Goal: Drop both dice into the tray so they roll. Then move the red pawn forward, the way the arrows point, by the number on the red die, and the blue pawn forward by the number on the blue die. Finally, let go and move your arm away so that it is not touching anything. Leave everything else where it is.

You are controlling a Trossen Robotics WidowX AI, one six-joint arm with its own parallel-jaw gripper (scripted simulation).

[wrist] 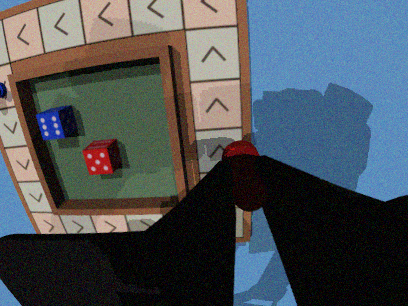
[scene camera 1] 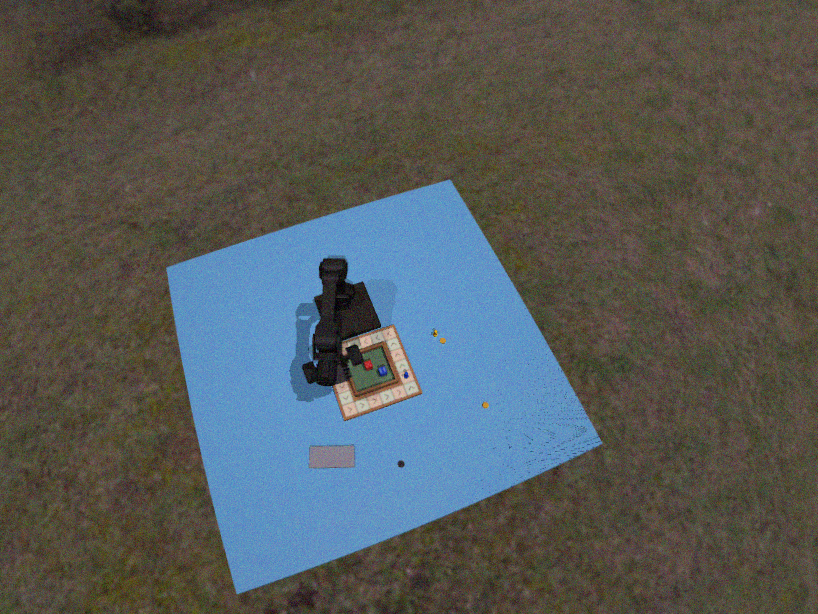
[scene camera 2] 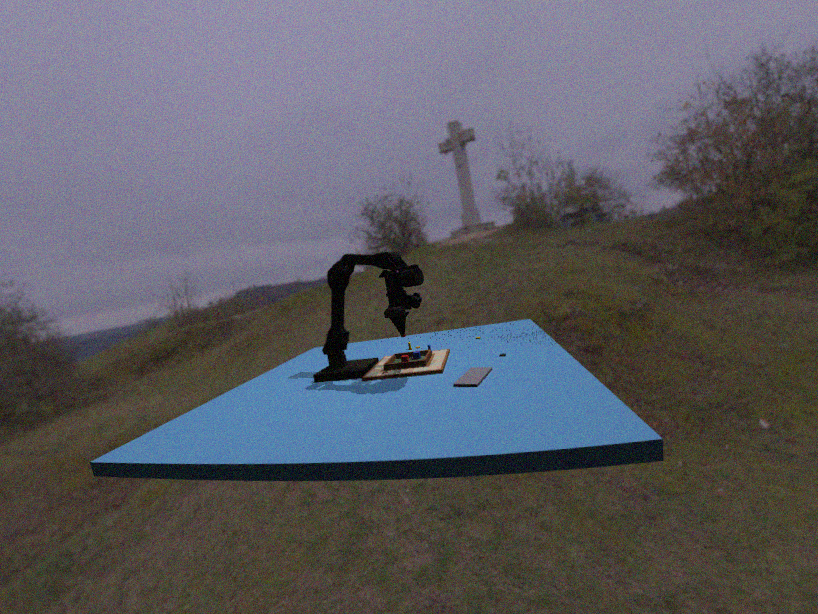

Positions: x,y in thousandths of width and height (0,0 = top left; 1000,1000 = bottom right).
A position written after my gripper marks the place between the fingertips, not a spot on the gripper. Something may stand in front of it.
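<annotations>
My gripper: wrist view (594,551), scene camera 1 (410,608), scene camera 2 (492,545).
</annotations>
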